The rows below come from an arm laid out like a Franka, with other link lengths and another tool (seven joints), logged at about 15 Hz.
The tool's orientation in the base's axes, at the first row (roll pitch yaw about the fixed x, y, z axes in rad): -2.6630 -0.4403 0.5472
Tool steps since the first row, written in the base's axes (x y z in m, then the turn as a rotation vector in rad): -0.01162 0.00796 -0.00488 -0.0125 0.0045 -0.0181; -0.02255 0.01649 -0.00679 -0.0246 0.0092 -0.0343; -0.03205 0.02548 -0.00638 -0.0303 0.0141 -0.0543; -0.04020 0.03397 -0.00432 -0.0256 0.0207 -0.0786; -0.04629 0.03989 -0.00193 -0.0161 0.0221 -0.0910; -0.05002 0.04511 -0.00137 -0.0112 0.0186 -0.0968
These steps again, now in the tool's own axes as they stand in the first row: -0.00731 -0.01050 0.00765 -0.0153 -0.0033 0.0161; -0.01255 -0.02218 0.01330 -0.0293 -0.0072 0.0309; -0.01549 -0.03423 0.01748 -0.0399 -0.0057 0.0494; -0.01691 -0.04579 0.02016 -0.0435 0.0031 0.0732; -0.01781 -0.05450 0.02123 -0.0408 0.0133 0.0848; -0.01799 -0.06050 0.02355 -0.0412 0.0211 0.0878
